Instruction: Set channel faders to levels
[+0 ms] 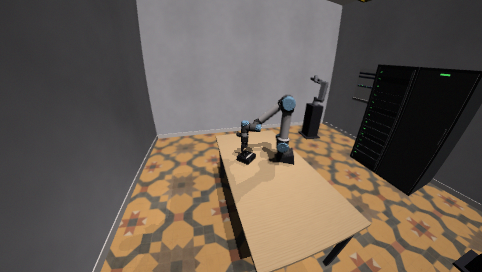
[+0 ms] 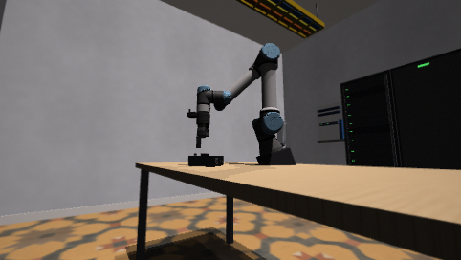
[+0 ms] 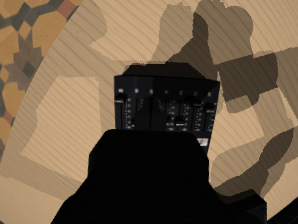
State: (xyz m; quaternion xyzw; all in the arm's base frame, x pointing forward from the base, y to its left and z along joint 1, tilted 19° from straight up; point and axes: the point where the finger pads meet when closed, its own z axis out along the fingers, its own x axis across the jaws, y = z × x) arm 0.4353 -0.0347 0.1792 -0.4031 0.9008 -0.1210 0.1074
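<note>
My gripper is now 30 mm short of the master fader cap, 40 mm to the right of it and 50 mm above it.
</note>
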